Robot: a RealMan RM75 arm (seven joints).
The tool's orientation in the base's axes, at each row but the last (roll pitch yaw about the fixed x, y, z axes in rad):
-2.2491 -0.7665 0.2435
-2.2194 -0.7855 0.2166
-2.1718 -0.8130 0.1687
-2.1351 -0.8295 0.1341
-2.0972 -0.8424 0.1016
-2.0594 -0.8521 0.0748
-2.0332 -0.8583 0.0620
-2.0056 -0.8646 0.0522
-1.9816 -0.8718 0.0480
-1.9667 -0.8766 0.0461
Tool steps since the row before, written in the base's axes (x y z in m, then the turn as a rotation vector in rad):
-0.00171 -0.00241 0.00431 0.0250 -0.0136 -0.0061
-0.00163 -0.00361 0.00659 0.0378 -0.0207 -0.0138
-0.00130 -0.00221 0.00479 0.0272 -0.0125 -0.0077
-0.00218 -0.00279 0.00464 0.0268 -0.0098 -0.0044
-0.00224 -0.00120 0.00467 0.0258 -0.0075 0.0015
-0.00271 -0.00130 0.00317 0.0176 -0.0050 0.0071
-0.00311 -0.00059 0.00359 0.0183 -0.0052 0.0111
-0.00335 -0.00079 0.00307 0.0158 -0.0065 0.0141
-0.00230 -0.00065 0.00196 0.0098 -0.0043 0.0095
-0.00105 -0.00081 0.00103 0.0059 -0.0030 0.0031
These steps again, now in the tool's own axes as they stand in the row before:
0.00138 -0.00242 -0.00442 0.0109 0.0268 -0.0031
0.00299 -0.00313 -0.00636 0.0132 0.0432 -0.0028
0.00234 -0.00260 -0.00416 0.0114 0.0287 -0.0008
0.00171 -0.00290 -0.00477 0.0138 0.0254 0.0003
0.00192 -0.00372 -0.00328 0.0177 0.0203 0.0001
0.00054 -0.00319 -0.00293 0.0167 0.0102 -0.0017
0.00066 -0.00405 -0.00246 0.0201 0.0085 -0.0028
0.00014 -0.00389 -0.00248 0.0207 0.0054 -0.0055
0.00000 -0.00258 -0.00171 0.0134 0.0030 -0.0039
0.00010 -0.00108 -0.00128 0.0061 0.0035 -0.0021

